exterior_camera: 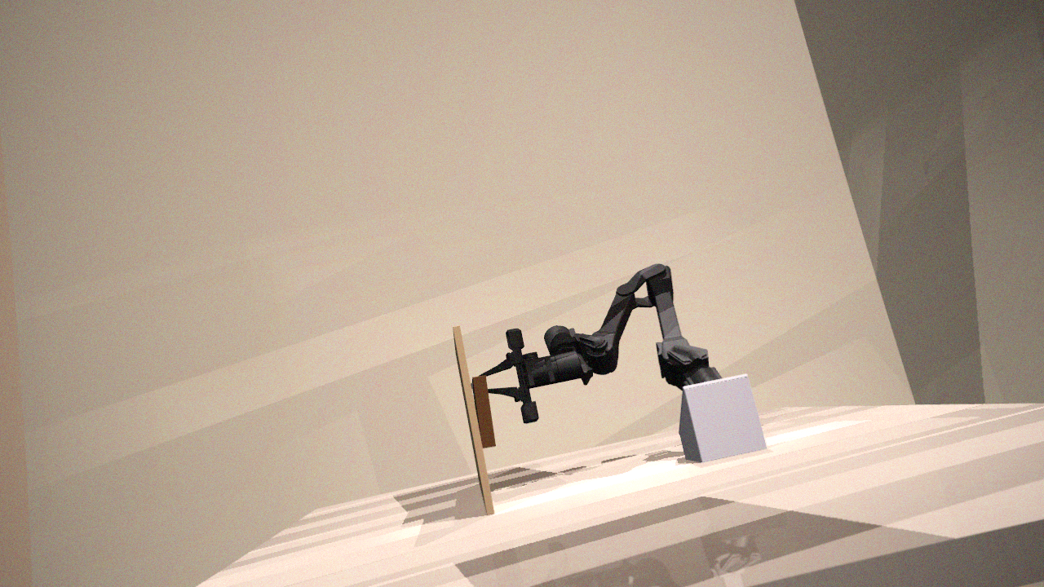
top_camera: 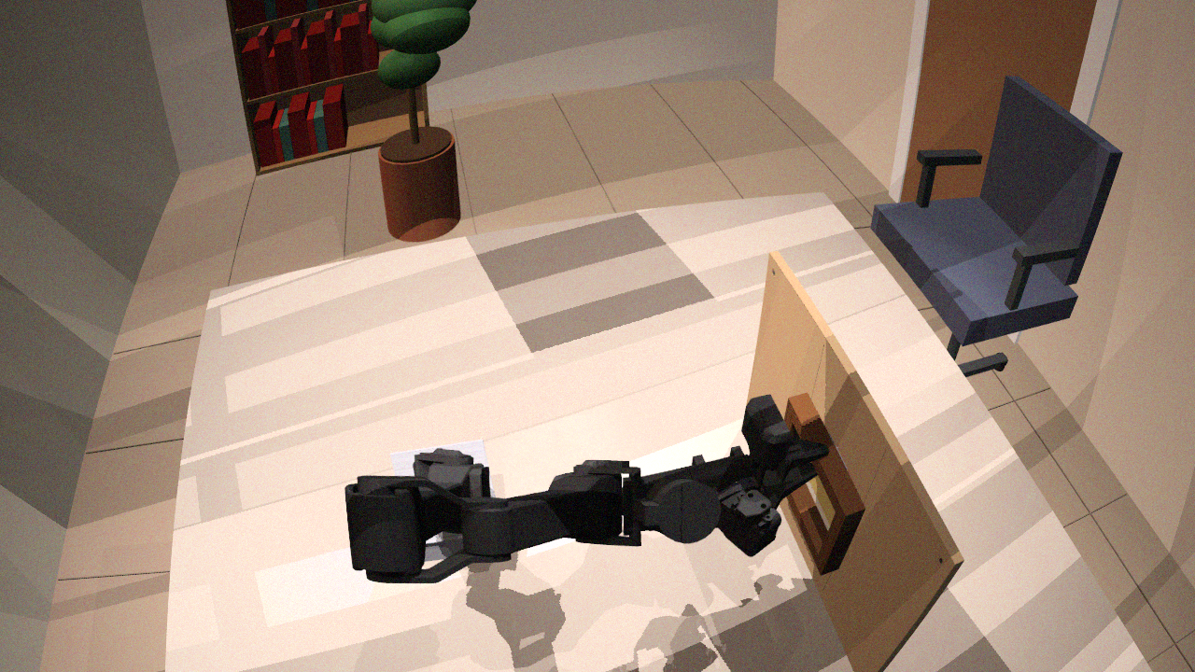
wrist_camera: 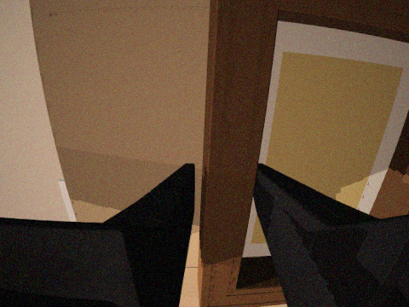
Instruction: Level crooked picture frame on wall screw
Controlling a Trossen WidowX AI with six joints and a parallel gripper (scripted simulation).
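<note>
Now: gripper tip 6 cm above the picture frame and 1 cm short of it. The rest, counted from my gripper tip: board wall 6 cm below, 2 cm ahead, 1 cm to the left.
</note>
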